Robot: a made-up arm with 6 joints. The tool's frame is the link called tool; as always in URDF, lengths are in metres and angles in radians. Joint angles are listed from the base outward. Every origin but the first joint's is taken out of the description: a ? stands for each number. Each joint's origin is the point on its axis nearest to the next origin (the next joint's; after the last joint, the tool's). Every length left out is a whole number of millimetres.
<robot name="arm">
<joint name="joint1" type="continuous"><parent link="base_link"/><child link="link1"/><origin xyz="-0.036 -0.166 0.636" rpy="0.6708 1.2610 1.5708"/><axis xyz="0 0 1"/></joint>
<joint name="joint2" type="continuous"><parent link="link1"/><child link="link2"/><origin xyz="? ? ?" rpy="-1.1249 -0.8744 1.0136"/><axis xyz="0 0 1"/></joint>
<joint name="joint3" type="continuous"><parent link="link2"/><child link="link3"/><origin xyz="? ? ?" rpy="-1.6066 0.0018 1.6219"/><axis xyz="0 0 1"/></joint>
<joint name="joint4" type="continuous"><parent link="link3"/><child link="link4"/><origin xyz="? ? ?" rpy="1.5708 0.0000 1.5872"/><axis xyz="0 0 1"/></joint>
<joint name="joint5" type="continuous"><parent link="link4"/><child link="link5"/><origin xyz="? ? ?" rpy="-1.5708 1.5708 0.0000"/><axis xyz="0 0 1"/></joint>
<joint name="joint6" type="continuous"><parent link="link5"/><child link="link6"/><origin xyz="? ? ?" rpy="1.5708 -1.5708 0.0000"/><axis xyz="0 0 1"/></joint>
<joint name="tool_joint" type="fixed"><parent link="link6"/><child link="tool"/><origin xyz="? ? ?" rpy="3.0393 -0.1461 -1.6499"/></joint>
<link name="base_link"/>
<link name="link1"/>
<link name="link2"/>
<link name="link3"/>
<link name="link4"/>
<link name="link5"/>
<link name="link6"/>
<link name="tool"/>
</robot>
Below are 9 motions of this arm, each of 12 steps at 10 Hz.
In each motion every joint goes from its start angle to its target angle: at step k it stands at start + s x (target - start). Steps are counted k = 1, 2, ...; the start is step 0. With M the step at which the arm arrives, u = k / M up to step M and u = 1 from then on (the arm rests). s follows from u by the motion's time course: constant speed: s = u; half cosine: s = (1 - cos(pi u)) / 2; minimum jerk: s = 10 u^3 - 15 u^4 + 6 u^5.
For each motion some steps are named. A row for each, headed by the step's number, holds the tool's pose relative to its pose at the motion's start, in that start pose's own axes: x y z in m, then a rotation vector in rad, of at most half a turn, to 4 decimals.
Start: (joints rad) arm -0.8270 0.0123 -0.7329 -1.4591 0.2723 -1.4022
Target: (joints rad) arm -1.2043 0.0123 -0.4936 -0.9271 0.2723 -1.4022
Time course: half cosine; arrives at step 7
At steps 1, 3, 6, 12:
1: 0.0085 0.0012 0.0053 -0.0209 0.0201 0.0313
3: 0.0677 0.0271 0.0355 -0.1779 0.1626 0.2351
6: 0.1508 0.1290 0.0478 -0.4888 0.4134 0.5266
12: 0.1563 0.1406 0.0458 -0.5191 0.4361 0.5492

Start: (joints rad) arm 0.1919 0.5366 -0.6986 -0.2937 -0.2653 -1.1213
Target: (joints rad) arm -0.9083 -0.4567 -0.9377 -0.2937 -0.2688 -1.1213
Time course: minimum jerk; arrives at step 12
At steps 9, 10, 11, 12:
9: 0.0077 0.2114 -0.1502 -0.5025 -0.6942 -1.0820
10: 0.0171 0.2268 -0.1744 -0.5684 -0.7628 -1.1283
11: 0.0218 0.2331 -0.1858 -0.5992 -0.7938 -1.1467
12: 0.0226 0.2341 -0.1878 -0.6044 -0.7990 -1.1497

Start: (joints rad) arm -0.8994 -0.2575 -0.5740 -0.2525 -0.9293 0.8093
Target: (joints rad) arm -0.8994 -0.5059 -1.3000 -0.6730 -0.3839 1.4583
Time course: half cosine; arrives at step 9
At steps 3, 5, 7, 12:
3: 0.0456 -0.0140 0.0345 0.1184 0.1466 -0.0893
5: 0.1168 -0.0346 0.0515 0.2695 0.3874 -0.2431
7: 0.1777 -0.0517 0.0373 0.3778 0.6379 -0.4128
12: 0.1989 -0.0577 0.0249 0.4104 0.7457 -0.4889

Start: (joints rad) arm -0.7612 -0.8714 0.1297 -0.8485 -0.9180 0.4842
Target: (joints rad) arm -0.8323 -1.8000 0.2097 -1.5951 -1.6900 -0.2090
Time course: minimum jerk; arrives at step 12
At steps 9, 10, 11, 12:
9: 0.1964 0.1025 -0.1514 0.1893 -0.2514 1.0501
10: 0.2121 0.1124 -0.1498 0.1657 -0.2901 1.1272
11: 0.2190 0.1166 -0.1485 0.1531 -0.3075 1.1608
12: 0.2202 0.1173 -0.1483 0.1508 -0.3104 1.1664

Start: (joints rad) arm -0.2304 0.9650 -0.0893 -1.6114 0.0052 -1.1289
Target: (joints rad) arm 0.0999 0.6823 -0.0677 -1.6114 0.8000 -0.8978
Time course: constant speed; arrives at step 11
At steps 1, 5, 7, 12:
1: -0.0076 0.0031 0.0036 -0.0671 -0.0568 -0.0328
5: -0.0432 0.0222 0.0118 -0.3186 -0.2975 -0.1907
7: -0.0631 0.0359 0.0112 -0.4346 -0.4236 -0.2844
12: -0.1032 0.0713 -0.0014 -0.6494 -0.6816 -0.4975

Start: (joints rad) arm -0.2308 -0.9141 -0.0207 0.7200 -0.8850 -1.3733
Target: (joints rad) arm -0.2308 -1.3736 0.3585 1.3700 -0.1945 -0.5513
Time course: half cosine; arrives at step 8
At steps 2, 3, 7, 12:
2: 0.0273 0.0148 0.0198 -0.0569 0.0092 -0.2631
3: 0.0599 0.0259 0.0456 -0.1120 0.0270 -0.5542
7: 0.2102 -0.0001 0.1830 -0.3267 0.2182 -1.6629
12: 0.2195 -0.0060 0.1920 -0.3425 0.2366 -1.7213

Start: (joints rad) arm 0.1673 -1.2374 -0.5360 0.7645 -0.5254 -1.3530
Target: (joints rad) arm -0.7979 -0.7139 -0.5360 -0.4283 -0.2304 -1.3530
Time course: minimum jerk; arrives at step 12
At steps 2, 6, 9, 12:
2: -0.0149 0.0086 -0.0163 -0.0381 -0.0548 0.0092
6: -0.1183 0.0533 -0.2792 -0.5689 -0.7117 0.1450
9: -0.0861 -0.0190 -0.4790 -1.0462 -1.1692 0.3039
12: -0.0664 -0.0514 -0.5146 -1.1707 -1.2700 0.3555

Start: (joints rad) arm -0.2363 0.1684 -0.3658 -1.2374 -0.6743 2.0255
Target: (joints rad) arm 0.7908 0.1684 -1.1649 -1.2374 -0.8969 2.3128
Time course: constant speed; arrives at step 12
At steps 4, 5, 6, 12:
4: 0.0018 -0.0014 -0.0209 -0.4960 0.2246 -0.3247
5: 0.0003 -0.0027 -0.0236 -0.6281 0.2649 -0.4043
6: -0.0016 -0.0041 -0.0252 -0.7632 0.2985 -0.4828
12: -0.0179 0.0020 -0.0145 -1.6251 0.3520 -0.9153

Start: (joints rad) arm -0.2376 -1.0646 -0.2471 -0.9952 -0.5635 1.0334
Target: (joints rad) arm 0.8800 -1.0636 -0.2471 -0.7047 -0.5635 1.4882
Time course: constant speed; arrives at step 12
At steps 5, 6, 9, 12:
5: -0.0569 0.0332 0.0514 -0.2304 0.1369 -0.6285
6: -0.0643 0.0459 0.0625 -0.2849 0.1579 -0.7510
9: -0.0746 0.0939 0.0941 -0.4668 0.2076 -1.1090
12: -0.0637 0.1520 0.1186 -0.6795 0.2358 -1.4486

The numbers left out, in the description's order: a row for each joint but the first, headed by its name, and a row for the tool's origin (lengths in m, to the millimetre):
joint2: 0.037 0.017 0.000
joint3: 0.172 -0.007 0.000
joint4: 0.168 -0.104 0.000
joint5: -0.298 0.219 0.000
joint6: 0.105 0.056 0.000
tool: -0.020 -0.057 0.000

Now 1 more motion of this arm.
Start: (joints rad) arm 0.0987 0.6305 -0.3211 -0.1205 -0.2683 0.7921
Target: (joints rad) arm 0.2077 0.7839 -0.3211 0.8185 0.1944 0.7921
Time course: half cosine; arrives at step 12
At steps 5, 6, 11, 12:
5: -0.1127 0.0700 0.0818 -0.1515 -0.3437 -0.0422
6: -0.1574 0.0996 0.0975 -0.2029 -0.4686 -0.0425
11: -0.3343 0.2149 0.0864 -0.3886 -0.9464 0.0183
12: -0.3405 0.2188 0.0839 -0.3950 -0.9634 0.0221

